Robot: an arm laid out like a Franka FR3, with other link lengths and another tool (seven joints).
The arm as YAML. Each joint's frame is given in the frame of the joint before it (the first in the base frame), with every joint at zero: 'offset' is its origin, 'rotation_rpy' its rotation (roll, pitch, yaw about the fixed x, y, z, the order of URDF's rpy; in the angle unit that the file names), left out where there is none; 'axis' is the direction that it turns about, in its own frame. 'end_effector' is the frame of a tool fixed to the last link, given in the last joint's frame.
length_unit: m
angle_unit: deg
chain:
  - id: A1
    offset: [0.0, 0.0, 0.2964]
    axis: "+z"
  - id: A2
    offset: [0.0, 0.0, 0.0]
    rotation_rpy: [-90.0, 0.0, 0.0]
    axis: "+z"
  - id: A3
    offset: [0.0, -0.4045, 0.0]
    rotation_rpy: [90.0, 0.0, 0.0]
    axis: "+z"
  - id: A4
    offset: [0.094, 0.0, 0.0]
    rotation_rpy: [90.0, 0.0, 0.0]
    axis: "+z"
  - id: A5
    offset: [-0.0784, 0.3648, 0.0]
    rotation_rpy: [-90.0, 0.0, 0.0]
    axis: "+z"
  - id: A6
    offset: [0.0, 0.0, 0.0]
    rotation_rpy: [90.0, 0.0, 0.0]
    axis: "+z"
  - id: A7
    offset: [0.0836, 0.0, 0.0]
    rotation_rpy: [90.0, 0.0, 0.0]
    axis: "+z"
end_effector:
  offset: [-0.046, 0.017, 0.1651]
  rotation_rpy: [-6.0, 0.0, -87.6]
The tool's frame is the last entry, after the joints.
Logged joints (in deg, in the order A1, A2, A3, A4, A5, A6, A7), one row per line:
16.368, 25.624, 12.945, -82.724, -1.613, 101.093, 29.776
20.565, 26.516, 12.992, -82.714, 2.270, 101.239, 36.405
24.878, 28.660, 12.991, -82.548, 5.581, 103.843, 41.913
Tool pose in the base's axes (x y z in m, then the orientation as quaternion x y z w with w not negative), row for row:
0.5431, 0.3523, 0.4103, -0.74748, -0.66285, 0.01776, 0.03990
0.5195, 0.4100, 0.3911, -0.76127, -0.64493, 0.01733, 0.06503
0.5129, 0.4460, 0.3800, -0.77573, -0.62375, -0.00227, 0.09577
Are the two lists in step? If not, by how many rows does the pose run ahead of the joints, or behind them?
The pose runs 1 row ahead of the joints: the pose in row i belongs to the joints in row i + 1.
